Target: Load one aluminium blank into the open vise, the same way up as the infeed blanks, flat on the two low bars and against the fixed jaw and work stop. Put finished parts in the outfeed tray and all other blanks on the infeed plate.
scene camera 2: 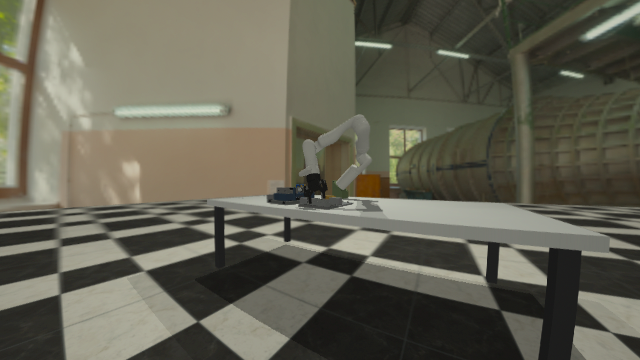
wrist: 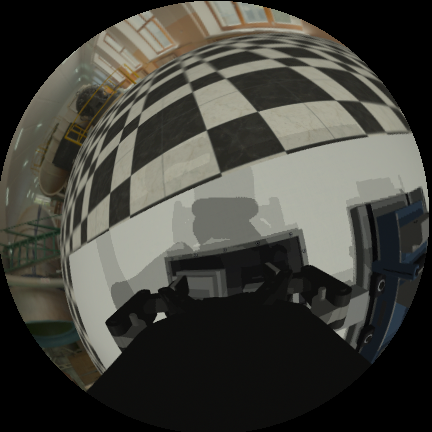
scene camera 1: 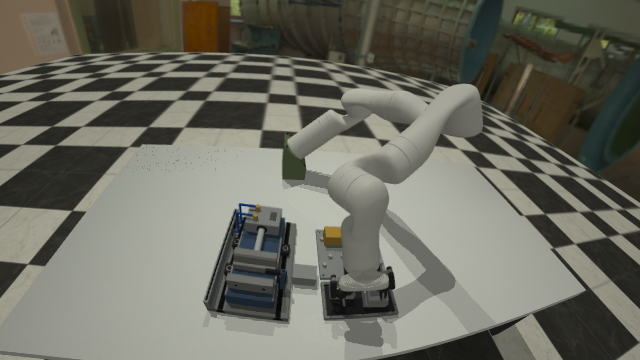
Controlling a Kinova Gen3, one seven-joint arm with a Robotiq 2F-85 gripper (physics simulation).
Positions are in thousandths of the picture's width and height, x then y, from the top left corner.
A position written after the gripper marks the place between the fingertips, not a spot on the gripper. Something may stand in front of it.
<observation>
In view: the gripper (wrist: 520, 645) and an outfeed tray (wrist: 564, 608).
</observation>
